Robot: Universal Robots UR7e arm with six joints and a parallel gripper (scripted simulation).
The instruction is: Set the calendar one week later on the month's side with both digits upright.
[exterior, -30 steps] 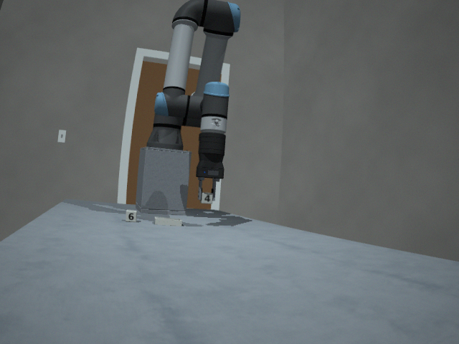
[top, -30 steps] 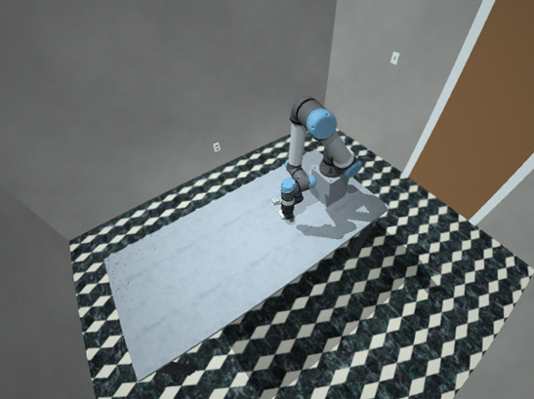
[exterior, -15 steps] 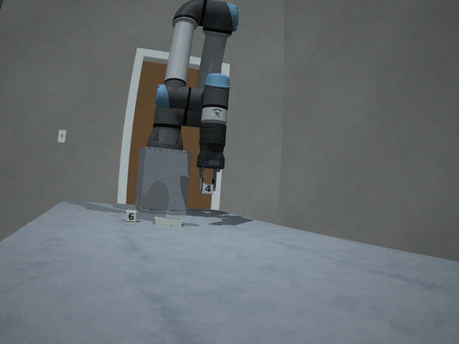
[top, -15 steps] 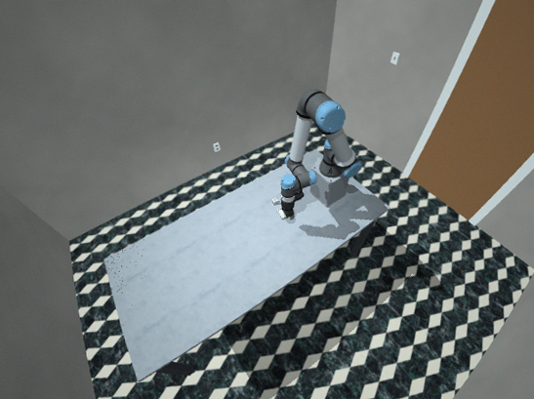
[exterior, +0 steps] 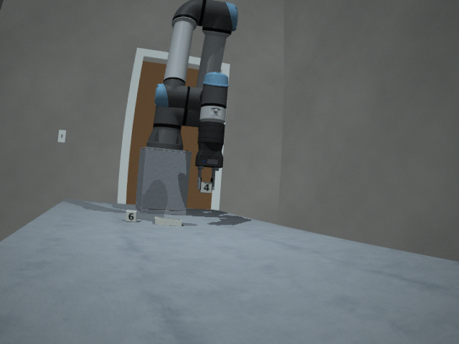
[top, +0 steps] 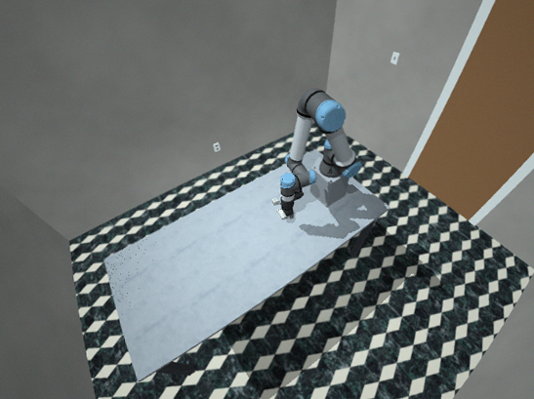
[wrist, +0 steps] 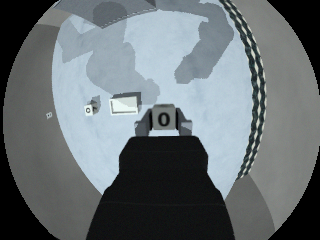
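My hand is 12 cm above the white calendar tray, 11 cm to the left of it and 1 cm past it.
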